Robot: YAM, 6 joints.
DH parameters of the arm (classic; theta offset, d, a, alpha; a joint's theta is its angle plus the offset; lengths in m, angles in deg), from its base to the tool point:
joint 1: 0 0.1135 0.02 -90
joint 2: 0 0 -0.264 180
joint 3: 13.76 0 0.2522 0
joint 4: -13.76 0 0.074 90
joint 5: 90 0 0 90
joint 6: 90 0.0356 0 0
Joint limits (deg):
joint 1: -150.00..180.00
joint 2: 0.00..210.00
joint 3: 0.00..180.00
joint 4: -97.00..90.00
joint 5: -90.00..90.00
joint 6: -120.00..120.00
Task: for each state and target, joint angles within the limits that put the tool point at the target. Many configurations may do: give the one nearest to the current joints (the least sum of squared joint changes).
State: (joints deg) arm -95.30 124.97 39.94 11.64 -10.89 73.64
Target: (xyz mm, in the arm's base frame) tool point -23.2 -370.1 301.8
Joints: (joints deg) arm -94.67 89.56 62.18 18.77 -11.34 73.64
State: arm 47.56 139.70 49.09 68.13 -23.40 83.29
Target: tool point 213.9 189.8 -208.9
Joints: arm 39.10 177.23 60.35 60.37 -20.33 83.29
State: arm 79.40 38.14 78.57 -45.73 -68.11 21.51
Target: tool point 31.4 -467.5 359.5
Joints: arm 97.75 1.26 130.02 -23.65 -63.64 21.51
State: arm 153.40 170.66 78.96 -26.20 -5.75 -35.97
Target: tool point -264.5 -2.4 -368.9
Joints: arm 179.49 208.46 112.73 -6.34 -7.70 -35.97
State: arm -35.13 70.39 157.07 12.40 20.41 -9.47
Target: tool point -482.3 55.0 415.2
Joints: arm -8.51 45.19 180.00 54.54 28.54 -9.47
